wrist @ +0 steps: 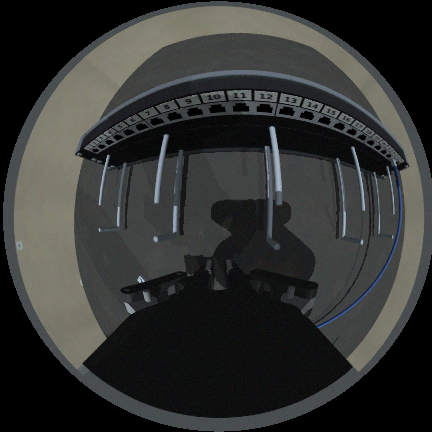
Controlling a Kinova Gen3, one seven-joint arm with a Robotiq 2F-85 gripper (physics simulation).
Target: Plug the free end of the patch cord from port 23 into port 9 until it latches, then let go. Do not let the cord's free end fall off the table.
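Frame: origin at the arm's base, x ahead, y left, z up, level; centimetres.
Seen in the pictures: gripper, fingertip midpoint: (218, 267).
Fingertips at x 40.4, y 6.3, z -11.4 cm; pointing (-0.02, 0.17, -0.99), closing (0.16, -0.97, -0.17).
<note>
Pixels of each thing's middle, then the offset from my fingertips to it. "spot": a spot on its surface instead. Level surfaces: height alone.
- patch panel, body centre: (274, 90) dx +15.2, dy -3.8, dz +9.0 cm
- Port 9, surface spot: (194, 112) spot: dx +13.8, dy +2.4, dz +7.4 cm
- blue patch cord, surface spot: (399, 215) spot: dx +8.5, dy -22.7, dz +7.5 cm
- small pale shape, body centre: (145, 285) dx -5.6, dy +10.3, dz +0.4 cm
- dark table, its level: dz -0.2 cm
The patch panel (220, 81) curves across the upper part of the wrist view. Port 9 (194, 112) shows as a dark opening with no plug visible in it. The blue patch cord (399, 215) comes from the panel's far right end, bows down the right side and passes out of sight behind the gripper body. Its free end cannot be made out. My gripper (218, 267) is below the panel, apart from it, with its fingers drawn close together and a narrow gap between them. No cord shows between the fingertips.
Pale cable-guide bars (161, 169) (276, 165) (358, 179) stick out below the panel. A small pale shape (141, 280) shows beside the left finger linkage, too small to identify. The dark table (225, 170) carries the arm's shadow; its edge curves near the cord at right.
</note>
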